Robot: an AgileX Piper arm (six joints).
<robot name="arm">
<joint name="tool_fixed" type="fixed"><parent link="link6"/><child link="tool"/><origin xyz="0 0 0" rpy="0 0 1.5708"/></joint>
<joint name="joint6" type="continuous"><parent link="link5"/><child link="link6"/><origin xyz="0.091 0 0" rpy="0 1.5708 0"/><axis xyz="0 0 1"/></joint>
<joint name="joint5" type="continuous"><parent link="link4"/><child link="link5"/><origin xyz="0 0 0" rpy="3.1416 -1.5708 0"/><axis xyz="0 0 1"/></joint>
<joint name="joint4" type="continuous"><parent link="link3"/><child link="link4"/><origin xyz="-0.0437 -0.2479 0" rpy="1.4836 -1.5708 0"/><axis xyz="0 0 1"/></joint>
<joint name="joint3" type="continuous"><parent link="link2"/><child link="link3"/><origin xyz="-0.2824 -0.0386 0" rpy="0 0 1.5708"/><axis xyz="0 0 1"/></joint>
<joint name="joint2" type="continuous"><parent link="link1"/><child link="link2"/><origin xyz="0 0 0" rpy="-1.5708 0 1.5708"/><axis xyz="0 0 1"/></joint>
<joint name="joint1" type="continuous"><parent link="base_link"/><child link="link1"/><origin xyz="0 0 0.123" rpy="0 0 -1.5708"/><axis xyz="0 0 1"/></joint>
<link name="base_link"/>
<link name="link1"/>
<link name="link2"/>
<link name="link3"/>
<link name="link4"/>
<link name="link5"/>
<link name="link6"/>
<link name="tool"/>
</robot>
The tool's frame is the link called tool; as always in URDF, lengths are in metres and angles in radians. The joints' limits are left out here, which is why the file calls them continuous.
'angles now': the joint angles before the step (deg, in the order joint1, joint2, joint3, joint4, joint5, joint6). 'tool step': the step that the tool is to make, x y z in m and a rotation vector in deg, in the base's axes. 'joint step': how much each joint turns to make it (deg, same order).
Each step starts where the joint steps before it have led.
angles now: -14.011 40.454 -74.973 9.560 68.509 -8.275
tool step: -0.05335 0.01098 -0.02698 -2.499 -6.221 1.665
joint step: 3.323 -13.393 8.862 -2.004 -2.131 0.193
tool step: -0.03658 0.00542 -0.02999 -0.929 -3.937 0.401
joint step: 1.036 -10.725 6.953 -0.717 -0.301 0.271
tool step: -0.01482 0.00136 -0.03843 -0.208 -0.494 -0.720
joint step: 0.001 -8.518 8.283 -0.777 -0.329 0.392
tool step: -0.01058 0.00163 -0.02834 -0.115 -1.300 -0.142
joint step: 0.000 -6.865 5.698 -0.109 -0.151 0.173
